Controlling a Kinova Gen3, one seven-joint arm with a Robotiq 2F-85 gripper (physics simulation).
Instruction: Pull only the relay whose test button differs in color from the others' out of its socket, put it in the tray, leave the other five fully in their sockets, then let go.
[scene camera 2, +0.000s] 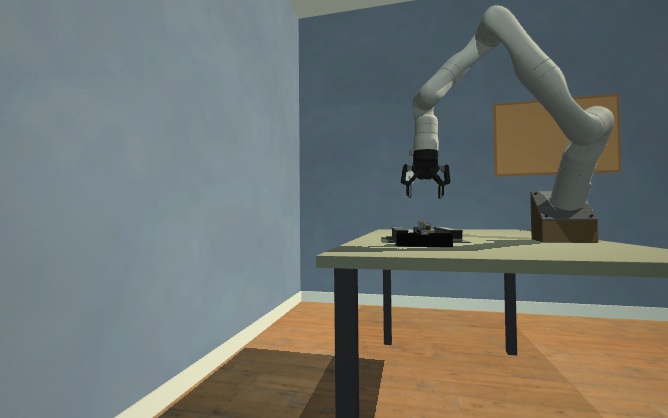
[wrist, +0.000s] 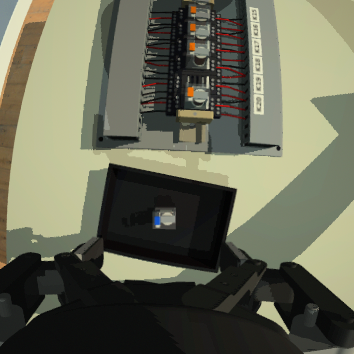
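Pixels of known places: gripper, fingertip midpoint: (scene camera 2: 424, 198) (wrist: 161, 253); arm's base at its link origin: (scene camera 2: 565, 202).
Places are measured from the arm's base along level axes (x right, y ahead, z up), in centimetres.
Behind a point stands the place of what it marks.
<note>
A clear relay with a blue test button (wrist: 164, 218) @[z -9.0, x -28.0, y 45.4 cm] stands inside the black tray (scene camera 2: 424, 240) @[z -11.6, x -34.0, y 44.9 cm] (wrist: 172, 177) @[z -10.0, x -23.1, y 45.8 cm], near its middle and apart from its walls. My gripper (scene camera 2: 425, 192) @[z 1.2, x -28.3, y 45.0 cm] (wrist: 161, 253) @[z 1.2, x -28.3, y 45.0 cm] is open and empty, high above the tray. In the wrist view, relays with orange buttons sit in the black socket row; the nearest relay (wrist: 198, 96) @[z -6.7, x -13.7, y 45.4 cm] is beside the tan end stop. An empty dark socket (wrist: 197, 78) @[z -10.9, x -9.6, y 46.1 cm] shows between it and another orange-button relay (wrist: 199, 51) @[z -6.7, x -8.2, y 46.7 cm]. The far end of the row is cut off at the top of the wrist view.
Grey wire ducts (wrist: 122, 75) @[z -9.2, x -12.4, y 55.3 cm] (wrist: 265, 80) @[z -9.2, x -7.8, y 37.6 cm] flank the sockets, with red and black wires between. The right duct bears labels including K15 to K20. The panel's near edge lies just beyond the tray. The table (scene camera 2: 500, 260) @[z -13.7, x -57.8, y 27.8 cm] carries the arm's wooden base (scene camera 2: 570, 231) @[z -9.9, x -6.5, y 0.7 cm] at the right.
</note>
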